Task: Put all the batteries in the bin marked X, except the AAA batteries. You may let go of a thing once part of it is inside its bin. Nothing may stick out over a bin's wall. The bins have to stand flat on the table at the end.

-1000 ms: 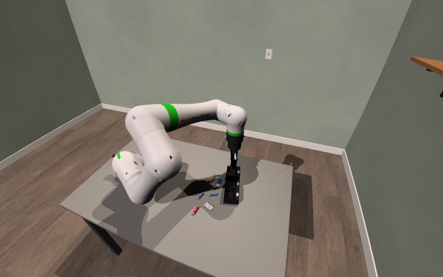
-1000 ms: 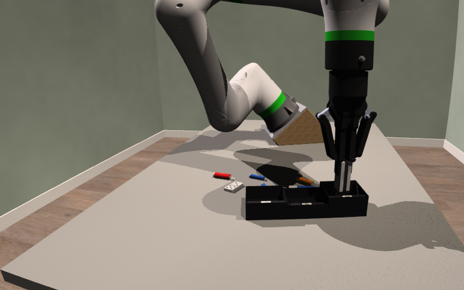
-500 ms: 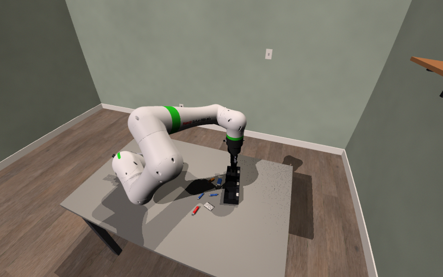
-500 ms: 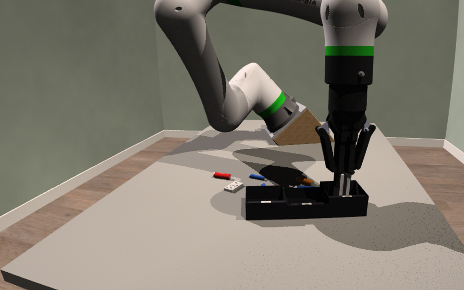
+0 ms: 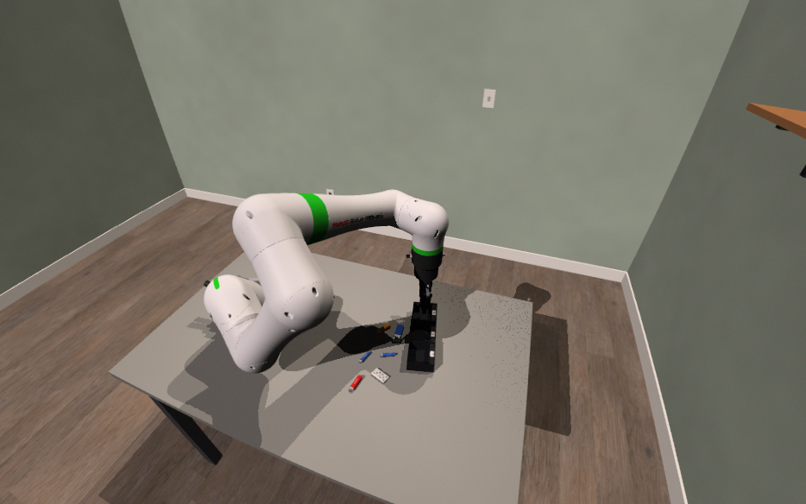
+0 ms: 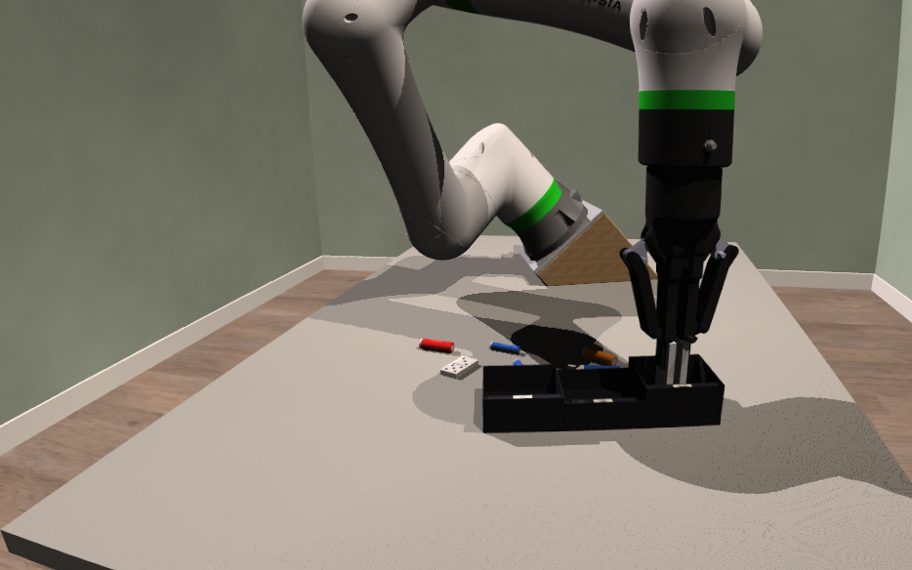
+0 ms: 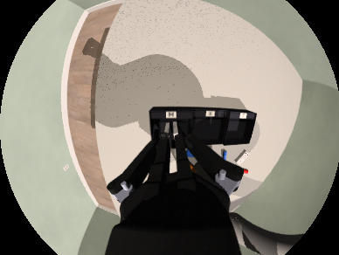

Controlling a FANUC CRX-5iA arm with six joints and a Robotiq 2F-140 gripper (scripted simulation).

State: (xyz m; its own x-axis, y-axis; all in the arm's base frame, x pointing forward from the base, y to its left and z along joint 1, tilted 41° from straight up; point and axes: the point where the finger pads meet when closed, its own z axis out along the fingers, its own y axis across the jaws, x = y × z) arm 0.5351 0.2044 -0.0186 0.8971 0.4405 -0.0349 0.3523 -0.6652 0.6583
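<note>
Right now the orange battery is 12 cm behind my hand, 8 cm to the right of it and 4 cm below it. Round my hand: white dotted tile (26 cm to the right, 7 cm behind, 4 cm below); blue-and-white block battery (9 cm to the right, 6 cm behind, 4 cm below); bin (8 cm to the right, 3 cm below, 2 cm ahead).
</note>
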